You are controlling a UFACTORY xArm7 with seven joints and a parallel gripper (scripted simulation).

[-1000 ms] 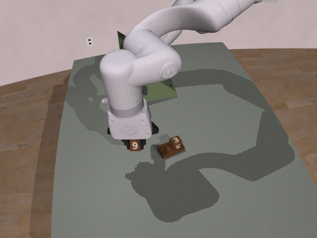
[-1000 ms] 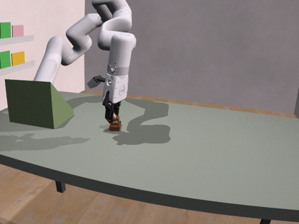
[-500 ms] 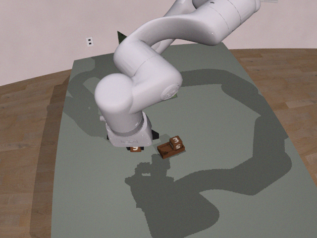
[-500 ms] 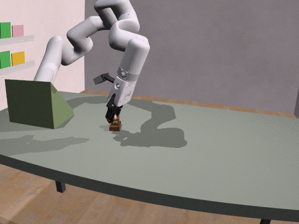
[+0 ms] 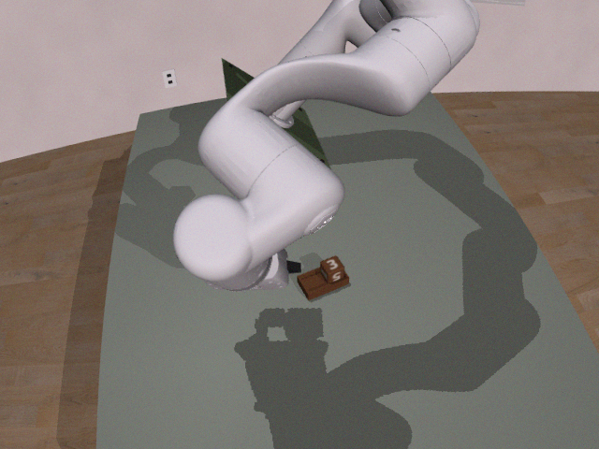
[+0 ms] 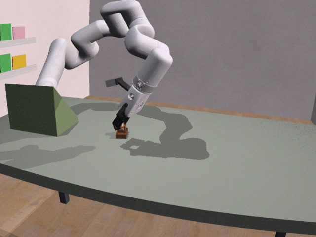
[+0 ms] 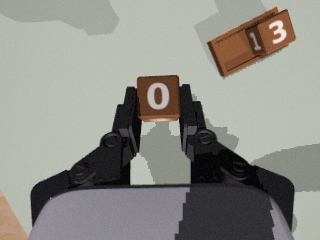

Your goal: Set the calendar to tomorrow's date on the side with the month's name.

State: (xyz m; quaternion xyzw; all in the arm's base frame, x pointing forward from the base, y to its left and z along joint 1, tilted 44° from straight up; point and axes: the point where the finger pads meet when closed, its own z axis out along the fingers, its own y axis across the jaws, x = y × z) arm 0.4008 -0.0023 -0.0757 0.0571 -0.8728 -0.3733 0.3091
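The brown cube is 20 mm below my hand and 10 mm behind it. Also, from my hand: tray 100 mm to the left, 90 mm below, 40 mm behind.
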